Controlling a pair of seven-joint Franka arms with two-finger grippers.
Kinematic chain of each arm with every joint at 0, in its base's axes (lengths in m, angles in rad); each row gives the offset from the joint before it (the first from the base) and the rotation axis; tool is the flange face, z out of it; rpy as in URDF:
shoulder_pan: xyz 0 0 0.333 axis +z
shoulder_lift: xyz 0 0 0 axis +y
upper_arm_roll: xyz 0 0 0.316 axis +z
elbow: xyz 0.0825 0 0 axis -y
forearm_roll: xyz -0.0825 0 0.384 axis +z
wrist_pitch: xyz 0 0 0 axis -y
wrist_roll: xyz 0.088 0 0 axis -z
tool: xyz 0 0 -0.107 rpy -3.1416 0 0
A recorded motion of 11 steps. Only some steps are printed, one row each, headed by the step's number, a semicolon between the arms.
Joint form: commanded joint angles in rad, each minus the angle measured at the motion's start. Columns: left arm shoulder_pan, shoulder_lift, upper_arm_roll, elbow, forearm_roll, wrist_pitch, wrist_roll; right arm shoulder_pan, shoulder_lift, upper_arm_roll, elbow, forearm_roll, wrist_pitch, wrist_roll.
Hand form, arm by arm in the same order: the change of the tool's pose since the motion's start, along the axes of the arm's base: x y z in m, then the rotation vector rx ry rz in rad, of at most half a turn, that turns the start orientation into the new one. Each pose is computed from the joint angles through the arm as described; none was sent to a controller.
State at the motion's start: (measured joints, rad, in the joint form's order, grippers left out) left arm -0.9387 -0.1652 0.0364 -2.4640 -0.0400 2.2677 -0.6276; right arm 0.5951 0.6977 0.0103 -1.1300 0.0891 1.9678 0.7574
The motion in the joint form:
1: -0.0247 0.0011 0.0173 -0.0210 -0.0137 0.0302 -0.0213; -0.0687 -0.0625 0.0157 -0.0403 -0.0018 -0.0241 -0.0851
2: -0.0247 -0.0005 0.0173 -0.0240 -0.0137 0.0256 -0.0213; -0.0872 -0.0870 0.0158 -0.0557 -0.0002 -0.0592 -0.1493
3: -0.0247 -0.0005 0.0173 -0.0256 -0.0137 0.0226 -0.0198; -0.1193 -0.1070 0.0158 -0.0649 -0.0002 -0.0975 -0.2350
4: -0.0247 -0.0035 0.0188 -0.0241 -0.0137 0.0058 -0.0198; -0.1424 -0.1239 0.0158 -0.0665 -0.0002 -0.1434 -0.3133
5: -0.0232 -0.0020 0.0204 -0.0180 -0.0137 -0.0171 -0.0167; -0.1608 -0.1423 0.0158 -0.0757 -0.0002 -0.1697 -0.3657
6: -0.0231 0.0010 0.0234 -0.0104 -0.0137 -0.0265 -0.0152; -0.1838 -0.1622 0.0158 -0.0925 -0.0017 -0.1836 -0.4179
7: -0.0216 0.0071 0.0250 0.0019 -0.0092 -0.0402 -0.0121; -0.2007 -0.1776 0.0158 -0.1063 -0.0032 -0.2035 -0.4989
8: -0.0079 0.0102 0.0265 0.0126 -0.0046 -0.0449 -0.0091; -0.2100 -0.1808 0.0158 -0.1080 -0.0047 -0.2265 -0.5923
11: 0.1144 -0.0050 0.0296 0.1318 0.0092 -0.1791 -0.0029; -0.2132 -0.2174 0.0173 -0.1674 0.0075 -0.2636 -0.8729
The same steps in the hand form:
1: -0.0048 0.0002 -0.0069 -0.0125 0.0047 0.0240; 0.0133 -0.0425 0.0249 -0.0002 -0.0076 0.0307
2: -0.0057 0.0014 -0.0078 -0.0079 0.0085 0.0238; 0.0136 -0.0575 0.0321 -0.0153 0.0062 0.0792
3: -0.0062 0.0020 -0.0088 -0.0044 0.0114 0.0221; 0.0190 -0.0810 0.0386 -0.0313 0.0188 0.1360
4: -0.0067 0.0035 -0.0082 0.0048 0.0196 0.0229; 0.0208 -0.0985 0.0458 -0.0457 0.0365 0.1954
5: -0.0061 0.0047 -0.0082 0.0185 0.0315 0.0219; 0.0214 -0.1127 0.0522 -0.0528 0.0457 0.2320
6: -0.0042 0.0045 -0.0071 0.0218 0.0350 0.0231; 0.0234 -0.1298 0.0571 -0.0585 0.0491 0.2627
7: -0.0016 0.0035 -0.0058 0.0293 0.0373 0.0197; 0.0233 -0.1428 0.0596 -0.0660 0.0562 0.3289
8: 0.0057 0.0057 -0.0031 0.0286 0.0332 0.0287; 0.0232 -0.1499 0.0591 -0.0726 0.0653 0.4153
11: 0.0607 0.0324 0.0449 0.0303 0.0299 0.1354; 0.0090 -0.1554 0.0534 -0.0640 0.0907 0.6960

